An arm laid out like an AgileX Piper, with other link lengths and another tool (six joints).
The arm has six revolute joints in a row. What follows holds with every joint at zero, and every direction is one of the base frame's.
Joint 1 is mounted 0.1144 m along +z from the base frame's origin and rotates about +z.
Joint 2 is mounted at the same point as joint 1 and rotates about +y.
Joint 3 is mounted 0.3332 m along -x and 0.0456 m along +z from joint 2 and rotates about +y.
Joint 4 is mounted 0.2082 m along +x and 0.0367 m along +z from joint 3 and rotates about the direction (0.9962, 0, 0.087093).
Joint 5 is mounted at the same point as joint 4 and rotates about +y.
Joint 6 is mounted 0.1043 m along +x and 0.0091 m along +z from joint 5 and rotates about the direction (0.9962, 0, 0.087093).
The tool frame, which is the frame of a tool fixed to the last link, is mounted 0.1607 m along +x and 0.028 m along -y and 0.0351 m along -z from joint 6; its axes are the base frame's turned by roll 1.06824, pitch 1.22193 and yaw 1.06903 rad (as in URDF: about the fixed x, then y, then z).
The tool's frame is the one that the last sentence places.
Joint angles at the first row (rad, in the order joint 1, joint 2, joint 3, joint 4, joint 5, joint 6):
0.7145 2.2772 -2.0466 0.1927 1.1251 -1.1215
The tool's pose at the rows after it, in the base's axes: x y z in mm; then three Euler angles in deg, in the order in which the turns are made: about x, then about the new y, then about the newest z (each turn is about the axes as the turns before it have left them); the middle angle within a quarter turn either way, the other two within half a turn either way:
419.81 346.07 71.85 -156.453 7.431 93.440
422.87 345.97 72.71 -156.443 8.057 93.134
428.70 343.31 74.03 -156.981 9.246 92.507
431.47 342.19 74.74 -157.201 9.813 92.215
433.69 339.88 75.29 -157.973 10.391 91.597
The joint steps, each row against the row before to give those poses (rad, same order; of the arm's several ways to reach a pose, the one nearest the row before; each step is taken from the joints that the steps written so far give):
0.0000 0.0000 0.0000 -0.0135 -0.0038 -0.0022
0.0000 0.0000 0.0000 -0.0079 -0.0088 -0.0009
0.0000 0.0000 0.0001 -0.0237 -0.0106 0.0000
0.0000 0.0000 -0.0001 -0.0108 -0.0053 0.0000
0.0030 0.0000 0.0000 -0.0205 0.0000 0.0000

